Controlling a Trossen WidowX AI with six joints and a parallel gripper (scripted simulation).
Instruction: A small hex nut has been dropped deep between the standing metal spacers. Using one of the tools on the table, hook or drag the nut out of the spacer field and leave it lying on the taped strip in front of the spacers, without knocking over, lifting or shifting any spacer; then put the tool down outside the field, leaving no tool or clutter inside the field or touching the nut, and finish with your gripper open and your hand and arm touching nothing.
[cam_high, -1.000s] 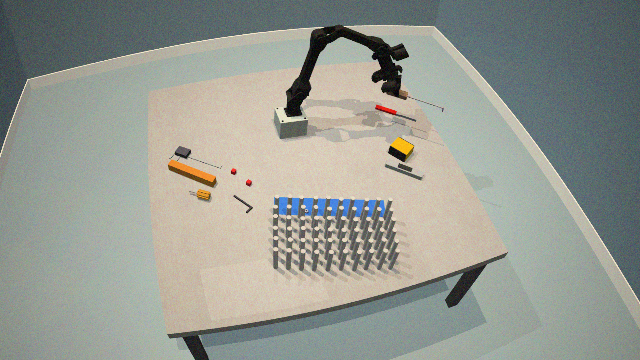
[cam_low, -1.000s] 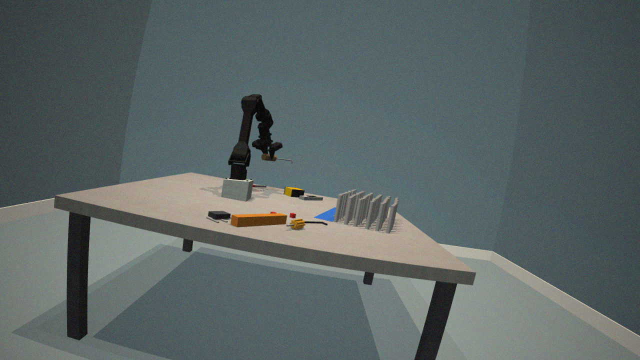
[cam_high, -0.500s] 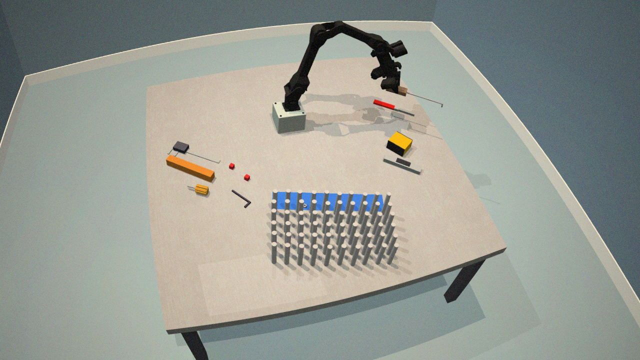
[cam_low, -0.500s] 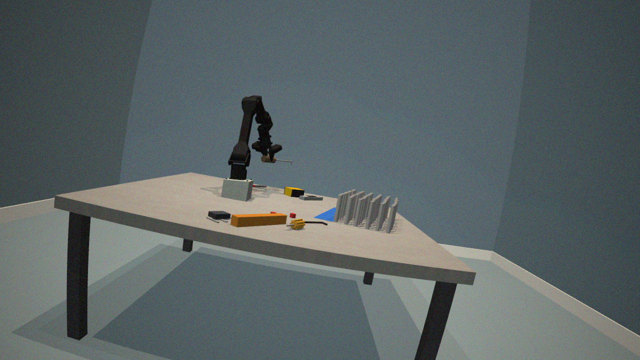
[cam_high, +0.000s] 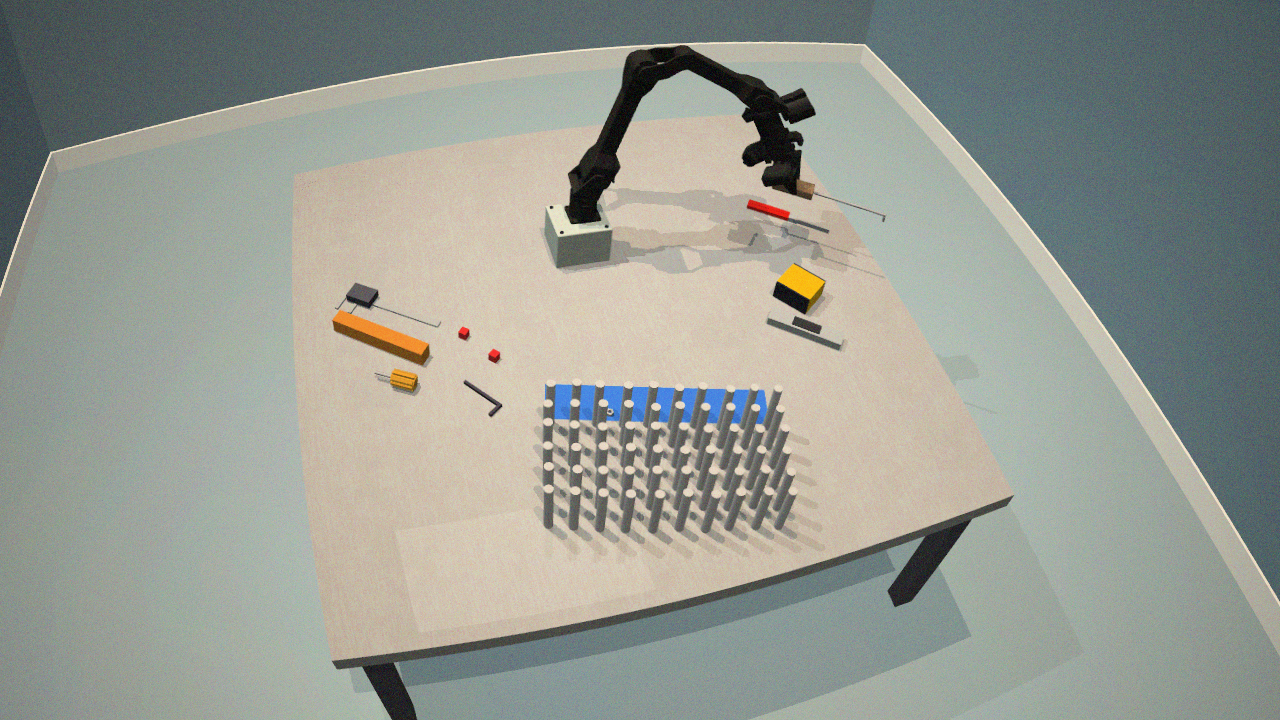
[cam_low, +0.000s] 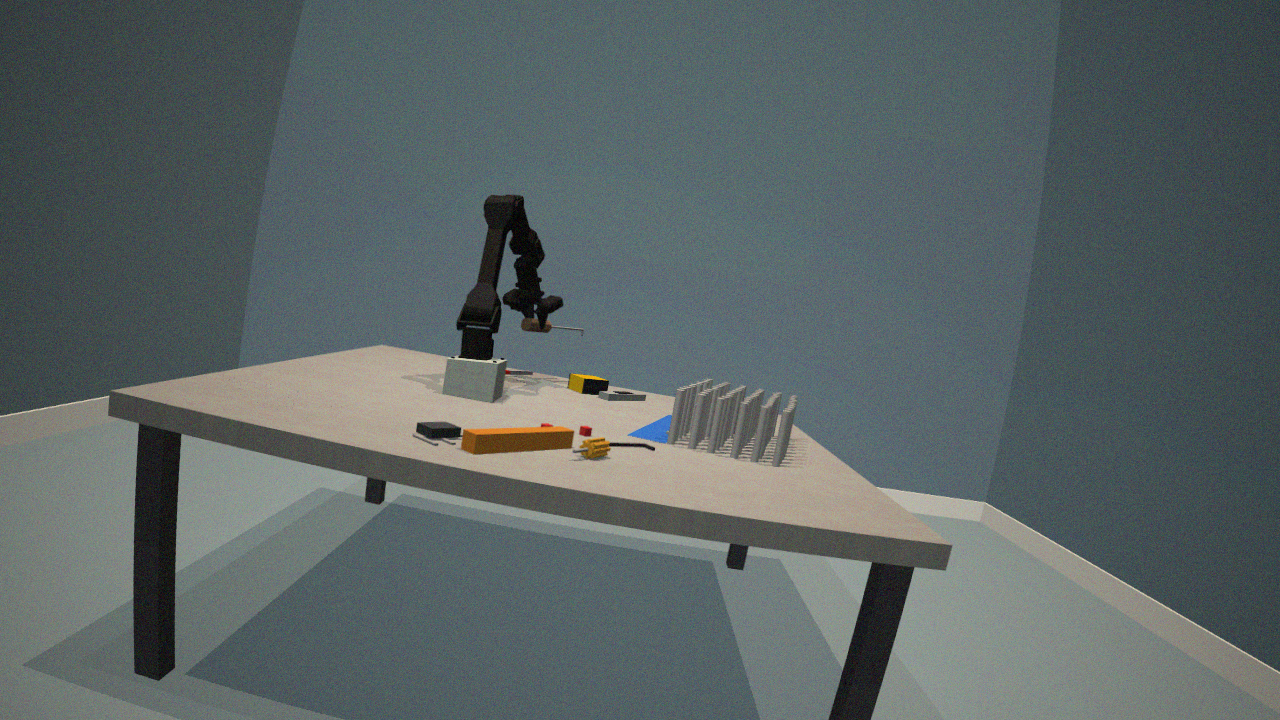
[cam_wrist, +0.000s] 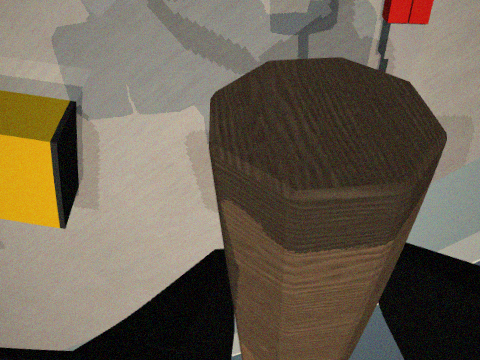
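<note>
Right now the red-handled tool is 140 mm below my gripper tip, 70 mm behind it and 50 mm to the left of it. Round my gripper tip: blue taped strip 420 mm to the right, 390 mm ahead, 150 mm below; then hex nut 510 mm to the right, 390 mm ahead, 150 mm below; then grey bar 270 mm ahead, 140 mm below, 70 mm to the right.
</note>
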